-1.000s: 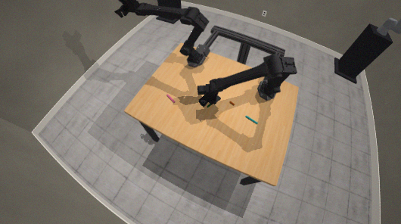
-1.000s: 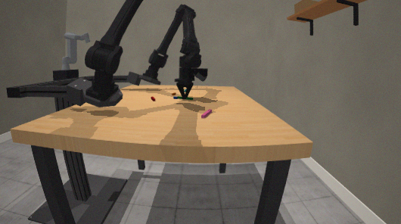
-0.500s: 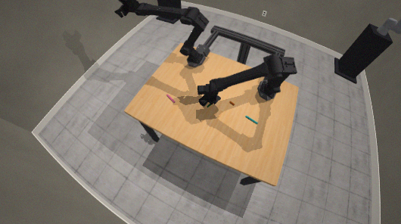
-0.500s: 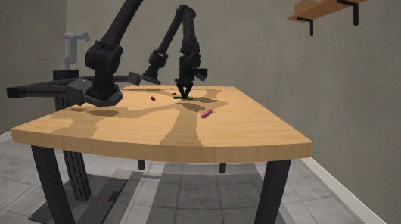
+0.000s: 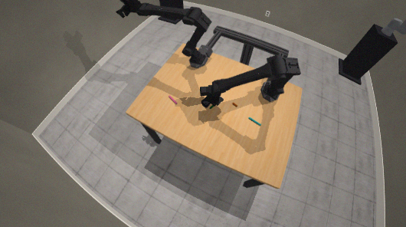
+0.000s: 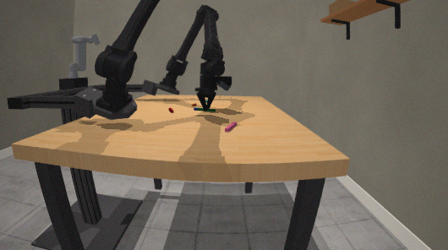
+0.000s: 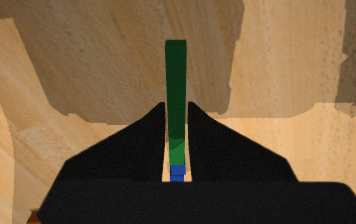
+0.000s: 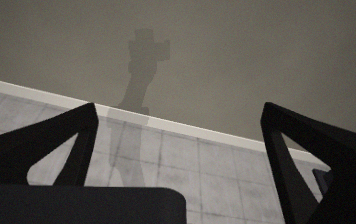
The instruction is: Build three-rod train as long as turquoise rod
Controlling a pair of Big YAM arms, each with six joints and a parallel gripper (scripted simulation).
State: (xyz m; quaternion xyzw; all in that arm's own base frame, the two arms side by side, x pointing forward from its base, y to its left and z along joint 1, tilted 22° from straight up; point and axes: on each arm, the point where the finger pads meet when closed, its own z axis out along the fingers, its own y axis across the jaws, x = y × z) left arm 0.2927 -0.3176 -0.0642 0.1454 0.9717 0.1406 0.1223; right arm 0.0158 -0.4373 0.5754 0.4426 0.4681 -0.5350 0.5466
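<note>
Right now my left hand is 1 cm above the green rod. Round my left hand: red rod: 15 cm behind, 4 cm to the right, 1 cm below; orange rod: 8 cm behind, 13 cm to the left, 1 cm below; pink rod: 11 cm ahead, 28 cm to the right, 1 cm below.
</note>
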